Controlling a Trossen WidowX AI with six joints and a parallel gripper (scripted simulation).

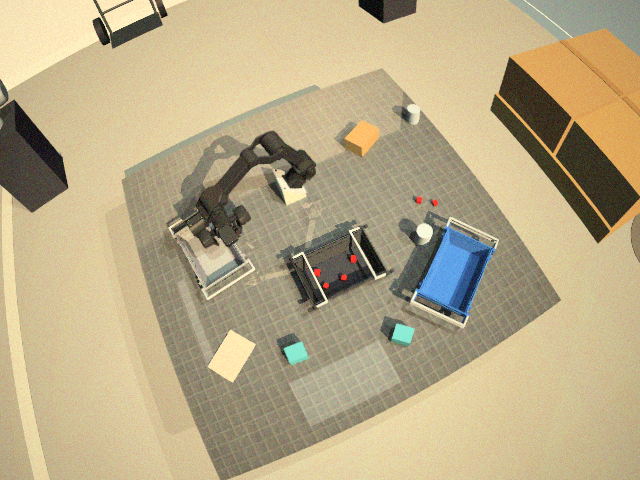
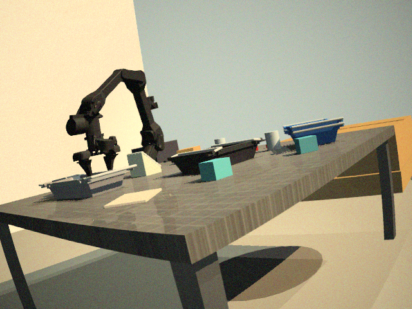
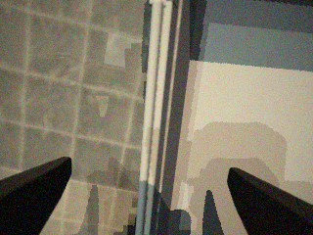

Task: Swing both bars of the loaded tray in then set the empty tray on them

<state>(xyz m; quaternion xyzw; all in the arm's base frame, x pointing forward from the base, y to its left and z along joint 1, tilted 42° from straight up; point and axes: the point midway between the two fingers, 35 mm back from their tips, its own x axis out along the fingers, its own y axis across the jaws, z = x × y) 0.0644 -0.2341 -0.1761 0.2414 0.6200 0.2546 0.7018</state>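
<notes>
My gripper tip is 8 cm to the left of the grey tray and 1 cm below it. Also, from my gripper tip: cream flat plate 37 cm ahead, 19 cm to the right, 4 cm below.
</notes>
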